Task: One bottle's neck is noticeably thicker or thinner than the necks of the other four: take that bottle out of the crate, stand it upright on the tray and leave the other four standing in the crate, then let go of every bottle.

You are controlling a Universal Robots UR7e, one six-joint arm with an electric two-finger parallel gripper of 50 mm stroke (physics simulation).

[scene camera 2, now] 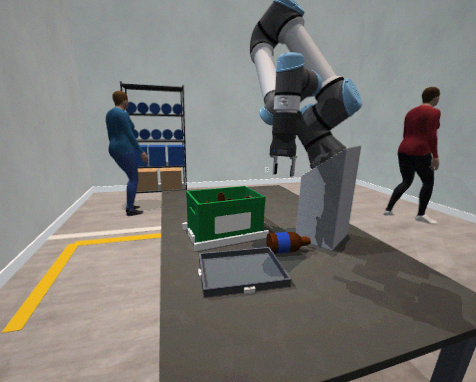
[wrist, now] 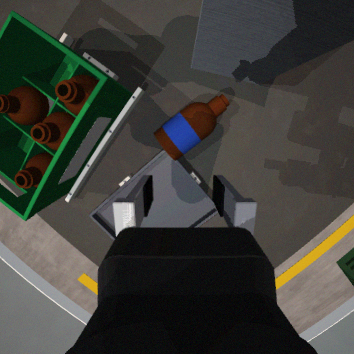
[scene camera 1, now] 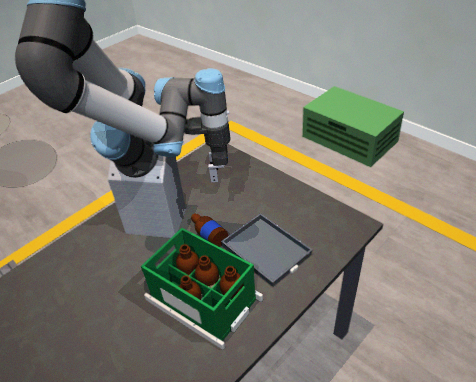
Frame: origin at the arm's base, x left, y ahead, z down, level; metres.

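Seen in the pictures: gripper, fingertip midpoint: (scene camera 2: 283, 175) (wrist: 182, 187) (scene camera 1: 214, 175); arm's base, link origin: (scene camera 2: 330, 161) (scene camera 1: 136, 155).
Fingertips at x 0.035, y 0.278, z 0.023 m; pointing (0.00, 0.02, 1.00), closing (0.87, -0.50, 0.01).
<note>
Offsets run from my fingertips to a thing's top centre.
Four brown bottles stand in the green crate {dx -0.255, dy +0.073, dz +0.120 m} (scene camera 1: 212, 322) (scene camera 2: 205, 220) (wrist: 112, 102); in scene camera 1 they are a back-left bottle {dx -0.203, dy -0.005, dz +0.132 m} (scene camera 1: 186, 261), a middle bottle {dx -0.216, dy +0.073, dz +0.132 m} (scene camera 1: 206, 273), a right bottle {dx -0.218, dy +0.162, dz +0.132 m} (scene camera 1: 230, 282) and a front bottle {dx -0.303, dy +0.063, dz +0.132 m} (scene camera 1: 190, 288). A brown bottle with a blue band {dx -0.005, dy -0.061, dz +0.221 m} (scene camera 1: 211, 231) (scene camera 2: 284, 242) (wrist: 182, 134) lies on its side on the table, its base close to the tray's corner. I cannot tell surely which neck differs. The grey tray (scene camera 1: 270, 250) (scene camera 2: 235, 272) (wrist: 167, 175) is empty. My gripper (scene camera 1: 218, 173) (scene camera 2: 283, 172) (wrist: 182, 187) is open and empty, high above the table, away from the bottles.
White rails (scene camera 1: 182, 320) (scene camera 2: 230, 240) (wrist: 105, 145) edge the crate. The robot's grey pedestal (scene camera 1: 145, 205) (scene camera 2: 325, 205) stands near the lying bottle's neck. A closed green box (scene camera 1: 352, 112) is beyond the table. Two people, in blue (scene camera 2: 122, 135) and red (scene camera 2: 421, 130), stand behind the table.
</note>
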